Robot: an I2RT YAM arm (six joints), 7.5 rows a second.
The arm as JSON. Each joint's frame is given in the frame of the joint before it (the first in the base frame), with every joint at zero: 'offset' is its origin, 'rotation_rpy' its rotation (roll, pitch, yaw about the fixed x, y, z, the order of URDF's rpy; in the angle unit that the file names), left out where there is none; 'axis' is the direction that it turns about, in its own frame. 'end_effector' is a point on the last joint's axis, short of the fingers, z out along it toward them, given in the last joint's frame.
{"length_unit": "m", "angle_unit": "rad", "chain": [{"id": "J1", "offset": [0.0, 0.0, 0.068], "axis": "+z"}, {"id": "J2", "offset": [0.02, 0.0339, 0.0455], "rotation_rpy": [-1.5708, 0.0, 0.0], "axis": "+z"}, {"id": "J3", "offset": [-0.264, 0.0, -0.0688], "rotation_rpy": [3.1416, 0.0, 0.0], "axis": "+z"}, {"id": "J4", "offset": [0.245, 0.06, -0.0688], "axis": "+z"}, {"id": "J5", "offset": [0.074, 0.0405, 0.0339], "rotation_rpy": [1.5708, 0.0, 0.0], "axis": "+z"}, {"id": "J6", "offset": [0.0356, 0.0, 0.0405], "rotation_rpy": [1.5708, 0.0, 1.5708], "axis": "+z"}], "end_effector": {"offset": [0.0, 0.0, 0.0], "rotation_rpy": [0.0, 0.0, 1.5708]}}
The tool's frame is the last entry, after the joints.
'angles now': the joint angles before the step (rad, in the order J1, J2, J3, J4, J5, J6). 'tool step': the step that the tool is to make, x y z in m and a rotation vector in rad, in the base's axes. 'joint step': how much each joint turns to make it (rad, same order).
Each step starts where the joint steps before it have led.
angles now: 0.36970, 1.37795, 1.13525, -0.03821, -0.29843, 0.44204
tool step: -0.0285, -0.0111, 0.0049, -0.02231, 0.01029, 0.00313
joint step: 0.00005, -0.11537, -0.05656, -0.08175, 0.00198, -0.01804
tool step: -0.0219, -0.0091, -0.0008, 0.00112, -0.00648, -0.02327
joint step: 0.00085, -0.09571, -0.06697, -0.02057, 0.02343, 0.00613
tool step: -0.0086, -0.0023, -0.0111, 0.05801, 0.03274, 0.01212
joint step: -0.00032, -0.03885, -0.06994, 0.03924, -0.03087, 0.06213
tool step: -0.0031, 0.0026, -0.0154, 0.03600, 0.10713, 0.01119
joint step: 0.01057, 0.00115, -0.03480, -0.02805, -0.02347, 0.07246
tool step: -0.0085, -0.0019, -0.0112, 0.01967, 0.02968, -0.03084
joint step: 0.00922, -0.03617, -0.06070, 0.01787, 0.02735, 0.04360
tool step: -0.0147, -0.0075, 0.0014, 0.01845, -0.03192, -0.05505
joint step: 0.00186, -0.08016, -0.04990, 0.01288, 0.05210, 0.02432
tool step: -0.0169, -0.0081, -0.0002, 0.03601, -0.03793, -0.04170
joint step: 0.00093, -0.09387, -0.06154, 0.02355, 0.03557, 0.03088
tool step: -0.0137, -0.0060, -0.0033, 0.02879, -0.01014, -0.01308
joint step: -0.00029, -0.07479, -0.04875, -0.00032, 0.00686, 0.02571
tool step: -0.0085, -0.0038, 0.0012, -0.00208, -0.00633, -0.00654
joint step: -0.00002, -0.04447, -0.00970, -0.03028, 0.00735, -0.00279
